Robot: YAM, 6 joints.
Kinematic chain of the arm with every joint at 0, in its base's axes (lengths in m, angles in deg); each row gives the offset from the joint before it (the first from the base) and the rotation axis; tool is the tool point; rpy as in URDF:
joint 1: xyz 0 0 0.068 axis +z
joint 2: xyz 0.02 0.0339 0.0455 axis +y
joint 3: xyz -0.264 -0.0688 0 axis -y
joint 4: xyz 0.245 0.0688 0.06 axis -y
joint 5: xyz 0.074 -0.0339 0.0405 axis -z
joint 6: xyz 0.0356 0 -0.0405 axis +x
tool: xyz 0 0 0 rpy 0 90 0
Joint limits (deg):
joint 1: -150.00..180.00
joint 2: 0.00..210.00
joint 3: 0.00..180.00
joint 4: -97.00..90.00
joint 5: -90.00..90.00
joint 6: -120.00..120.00
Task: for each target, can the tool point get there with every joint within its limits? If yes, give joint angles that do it. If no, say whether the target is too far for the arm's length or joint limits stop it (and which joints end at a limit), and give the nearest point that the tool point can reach.
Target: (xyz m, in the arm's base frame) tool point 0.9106 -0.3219 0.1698
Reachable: no: too far | nearest point 0.6079 -0.2149 0.1507 | short by 0.322 m
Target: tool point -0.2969 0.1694 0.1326
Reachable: yes | joints 145.37 104.88 50.01 6.67 -55.55 -101.88
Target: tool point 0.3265 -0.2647 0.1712
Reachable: yes | joints -34.84 115.70 62.58 40.42 59.70 29.09
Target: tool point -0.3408 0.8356 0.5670
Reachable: no: too far | nearest point -0.2178 0.5339 0.3996 | short by 0.366 m
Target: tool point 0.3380 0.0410 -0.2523
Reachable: yes | joints 9.92 188.17 107.64 -32.37 30.12 -3.13
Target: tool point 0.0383 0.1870 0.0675
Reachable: yes | joints 79.79 97.32 31.16 -32.62 7.25 52.98
